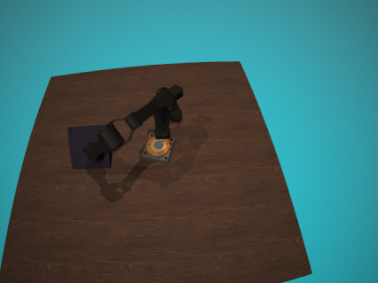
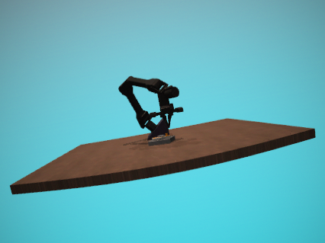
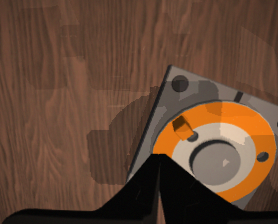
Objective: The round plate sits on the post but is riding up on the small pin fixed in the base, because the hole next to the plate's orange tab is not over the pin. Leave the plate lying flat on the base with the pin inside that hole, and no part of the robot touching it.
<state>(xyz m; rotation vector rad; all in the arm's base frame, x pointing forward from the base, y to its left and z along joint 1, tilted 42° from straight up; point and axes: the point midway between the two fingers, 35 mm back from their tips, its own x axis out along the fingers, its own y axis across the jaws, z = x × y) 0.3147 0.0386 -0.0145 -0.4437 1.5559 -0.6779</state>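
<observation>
My gripper tip is now 4 cm above the orange round plate, 3 cm to the left of it and 1 cm past it. Also, from my gripper tip: base 6 cm below, 5 cm to the right, 3 cm behind.
</observation>
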